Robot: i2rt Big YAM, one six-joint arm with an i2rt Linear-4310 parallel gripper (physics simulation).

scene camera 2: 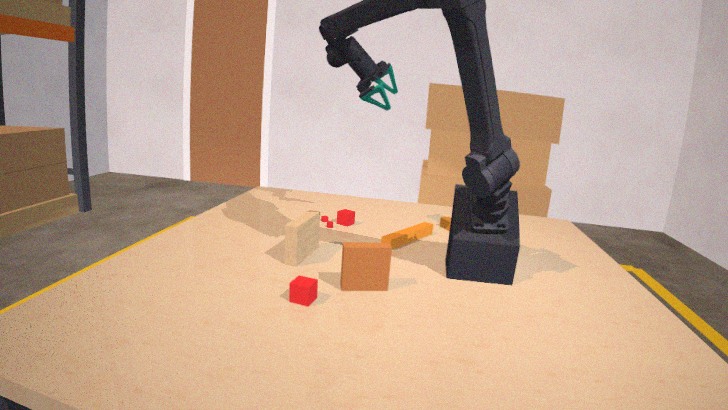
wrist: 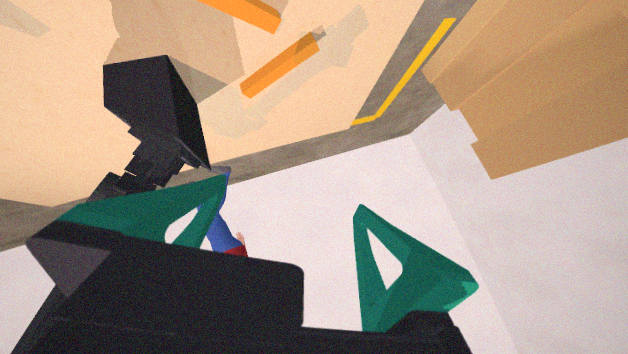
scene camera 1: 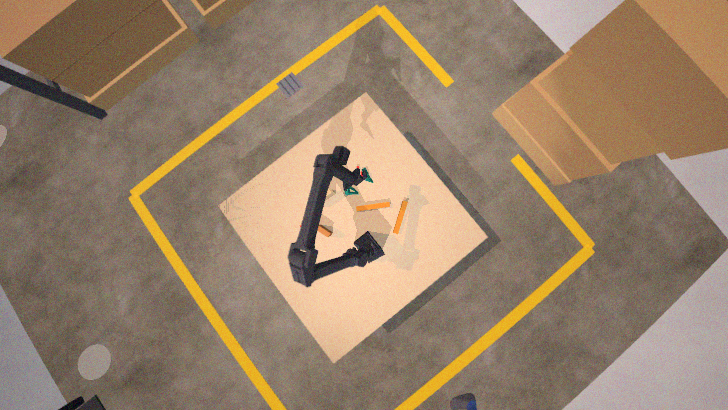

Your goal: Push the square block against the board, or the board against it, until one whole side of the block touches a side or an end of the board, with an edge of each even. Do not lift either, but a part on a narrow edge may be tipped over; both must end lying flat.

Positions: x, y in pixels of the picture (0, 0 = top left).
Labels:
my gripper: open, holds nothing
a pale wooden board [scene camera 2: 301, 234]: on the table
a square block [scene camera 2: 365, 266]: on the table

